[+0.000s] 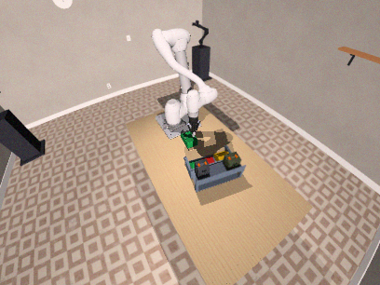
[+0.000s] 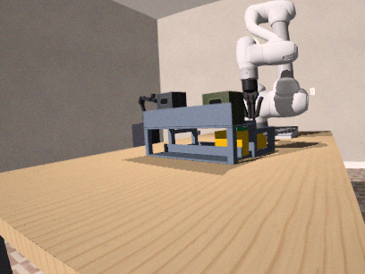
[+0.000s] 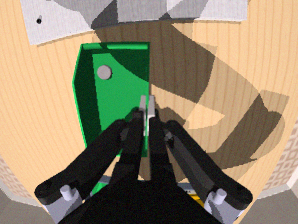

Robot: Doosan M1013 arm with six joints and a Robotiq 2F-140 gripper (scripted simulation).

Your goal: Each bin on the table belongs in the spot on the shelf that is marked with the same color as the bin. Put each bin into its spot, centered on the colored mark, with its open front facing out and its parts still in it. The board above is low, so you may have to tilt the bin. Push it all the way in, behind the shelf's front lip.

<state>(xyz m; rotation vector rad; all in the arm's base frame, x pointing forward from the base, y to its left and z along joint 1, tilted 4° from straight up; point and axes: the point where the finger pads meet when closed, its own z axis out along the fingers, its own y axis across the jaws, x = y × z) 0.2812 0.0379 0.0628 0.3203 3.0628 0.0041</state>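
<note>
My hand is 10 mm past the green bin, 50 mm to the left of it and 40 mm above it. From my hand the other things lie so: dark box (380 mm ahead, 220 mm to the right, 90 mm above); yellow bin (360 mm ahead, 30 mm to the left, 30 mm below).
</note>
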